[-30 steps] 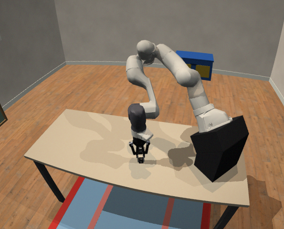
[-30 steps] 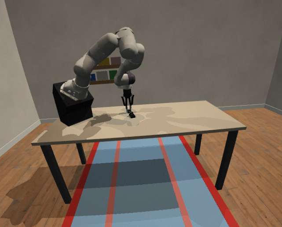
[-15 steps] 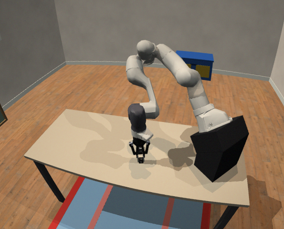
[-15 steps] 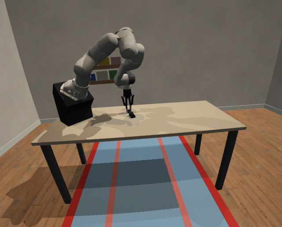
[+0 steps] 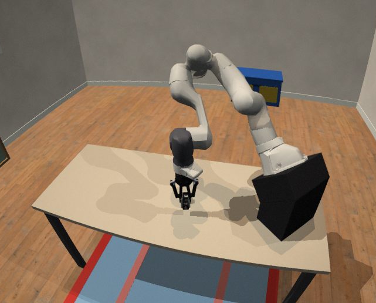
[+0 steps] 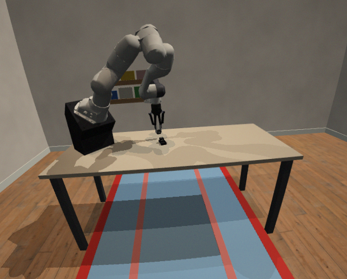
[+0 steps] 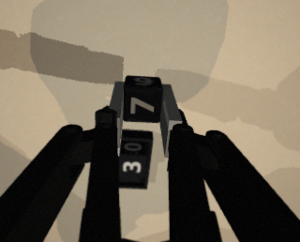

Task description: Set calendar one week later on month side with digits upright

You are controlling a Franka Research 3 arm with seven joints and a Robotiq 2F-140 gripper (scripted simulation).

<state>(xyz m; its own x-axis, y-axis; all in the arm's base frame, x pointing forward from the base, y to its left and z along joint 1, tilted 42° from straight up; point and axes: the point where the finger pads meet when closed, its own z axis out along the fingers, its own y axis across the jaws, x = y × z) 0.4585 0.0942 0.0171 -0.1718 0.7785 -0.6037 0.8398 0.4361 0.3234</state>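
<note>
Right now the black tray is 100 mm to the right of my hand, 80 mm below it and 20 mm ahead of it.
</note>
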